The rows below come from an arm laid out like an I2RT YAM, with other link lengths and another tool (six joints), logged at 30 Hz.
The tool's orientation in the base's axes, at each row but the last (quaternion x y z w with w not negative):
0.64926 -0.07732 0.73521 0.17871
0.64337 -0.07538 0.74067 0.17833
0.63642 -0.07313 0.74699 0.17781
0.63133 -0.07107 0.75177 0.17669
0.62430 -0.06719 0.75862 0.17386
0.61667 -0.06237 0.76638 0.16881
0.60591 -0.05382 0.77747 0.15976
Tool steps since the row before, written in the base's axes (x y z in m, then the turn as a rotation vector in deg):
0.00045 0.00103 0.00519 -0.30 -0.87 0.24
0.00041 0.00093 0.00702 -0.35 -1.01 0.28
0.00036 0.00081 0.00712 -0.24 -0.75 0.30
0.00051 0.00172 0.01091 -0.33 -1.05 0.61
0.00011 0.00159 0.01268 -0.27 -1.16 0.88
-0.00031 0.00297 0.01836 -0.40 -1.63 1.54
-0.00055 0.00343 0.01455 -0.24 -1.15 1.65
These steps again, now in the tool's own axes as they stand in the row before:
0.00522 -0.00050 0.00081 0.12 0.94 0.06
0.00699 -0.00018 0.00119 0.14 1.09 0.07
0.00705 -0.00005 0.00134 0.19 0.82 0.08
0.01086 -0.00051 0.00201 0.46 1.16 0.16
0.01258 -0.00006 0.00228 0.69 1.27 0.31
0.01834 -0.00061 0.00306 1.26 1.83 0.48
0.01470 -0.00146 0.00232 1.42 1.34 0.53

